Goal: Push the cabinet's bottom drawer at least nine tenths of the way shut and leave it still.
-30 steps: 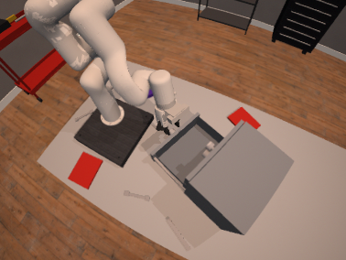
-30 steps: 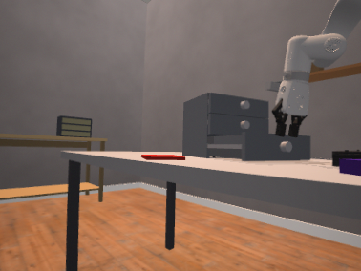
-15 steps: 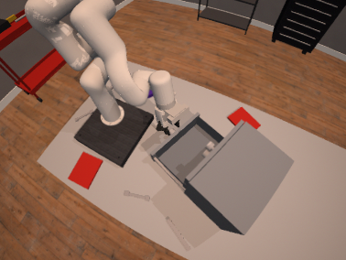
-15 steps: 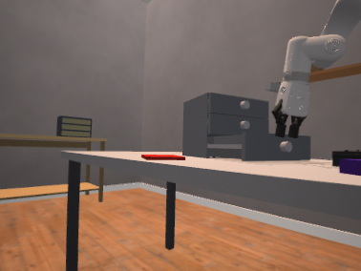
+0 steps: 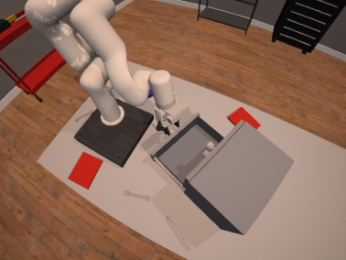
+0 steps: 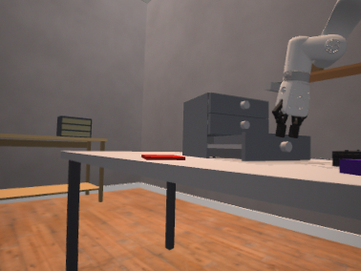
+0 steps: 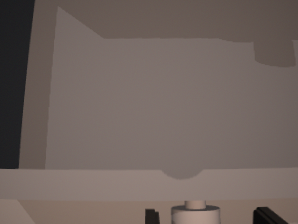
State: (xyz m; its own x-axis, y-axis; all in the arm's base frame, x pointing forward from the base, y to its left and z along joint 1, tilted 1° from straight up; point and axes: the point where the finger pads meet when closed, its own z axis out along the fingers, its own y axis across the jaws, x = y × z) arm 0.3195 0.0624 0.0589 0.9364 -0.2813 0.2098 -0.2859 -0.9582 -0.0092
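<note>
The bottom drawer lies 130 mm ahead of my hand, 70 mm below it and 40 mm to the right of it. Also, from my hand: purple block: 260 mm behind, 200 mm to the left, 80 mm below.
</note>
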